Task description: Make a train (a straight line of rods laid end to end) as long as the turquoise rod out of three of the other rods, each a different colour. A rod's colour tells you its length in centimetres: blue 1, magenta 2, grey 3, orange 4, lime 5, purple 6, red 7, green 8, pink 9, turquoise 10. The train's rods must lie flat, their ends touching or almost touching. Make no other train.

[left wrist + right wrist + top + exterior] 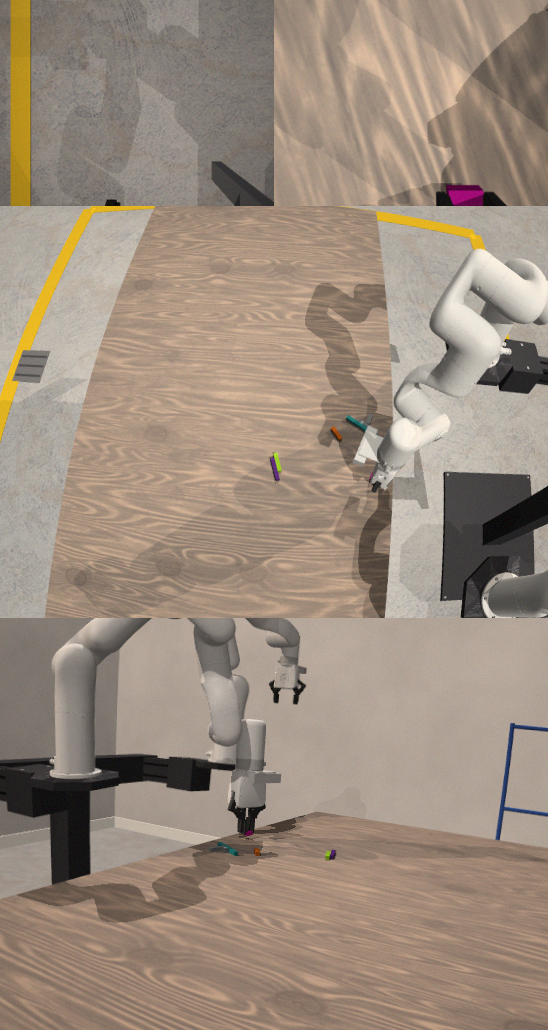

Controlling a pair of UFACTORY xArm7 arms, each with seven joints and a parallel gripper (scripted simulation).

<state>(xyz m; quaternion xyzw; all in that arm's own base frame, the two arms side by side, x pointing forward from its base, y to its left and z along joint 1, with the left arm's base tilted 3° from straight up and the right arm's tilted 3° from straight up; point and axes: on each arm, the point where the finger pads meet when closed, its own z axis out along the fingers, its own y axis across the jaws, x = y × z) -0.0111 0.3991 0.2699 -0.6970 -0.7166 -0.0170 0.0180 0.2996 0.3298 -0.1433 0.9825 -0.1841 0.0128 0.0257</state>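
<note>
Right now my right hand is 30 mm short of the grey rod, 160 mm to the left of it and 30 mm above it. Also, from my right hand: magenta rod 10 mm ahead, 20 mm below; turquoise rod 40 mm ahead, 150 mm to the right, 30 mm below; orange rod 110 mm ahead, 130 mm to the right, 30 mm below.
</note>
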